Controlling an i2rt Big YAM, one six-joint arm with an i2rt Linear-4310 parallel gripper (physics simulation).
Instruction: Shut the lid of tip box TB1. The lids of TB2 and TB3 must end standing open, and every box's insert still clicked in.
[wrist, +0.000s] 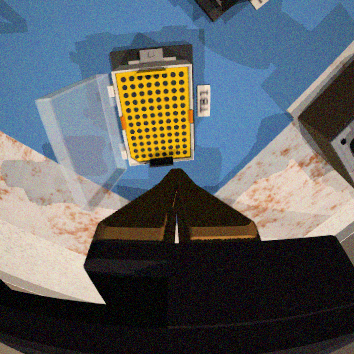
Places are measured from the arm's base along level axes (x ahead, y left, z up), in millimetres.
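Pixels of known places: gripper, fingertip midpoint: (176, 176).
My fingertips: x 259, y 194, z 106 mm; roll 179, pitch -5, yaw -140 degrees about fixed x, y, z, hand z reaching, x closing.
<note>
Ahead of a thing's pixels: the offset from my fingertips to its top centre. "spot": to the spot under its first point. Level surfaces: height alone.
Tip box TB1 @[dx +2, dy +18, dz -118 mm] (157, 112) stands upper left of centre in the wrist view, with its yellow insert of dark holes seated in the grey-white body and orange tabs at both long sides. Its clear lid @[spot: dx +61, dy +63, dz -87 mm] (82, 137) stands open, swung out to the left from the hinges on the box's left side. A black latch shows at the near end. The label TB1 @[spot: dx -47, dy -28, dz -190 mm] (203, 100) lies right of the box. My gripper (176, 176) is shut and empty, its tips in view just below the box's near end. TB2 and TB3 cannot be made out by name.
Part of a dark object @[spot: dx +22, dy -127, dz -184 mm] (216, 9) shows at the top edge, with a bit of white label beside it. A dark block-like fixture with a grey plate (342, 142) stands at the right. A blue mat @[dz -192 mm] (240, 90) lies over a rust-speckled pale surface @[dz -195 mm] (270, 192).
</note>
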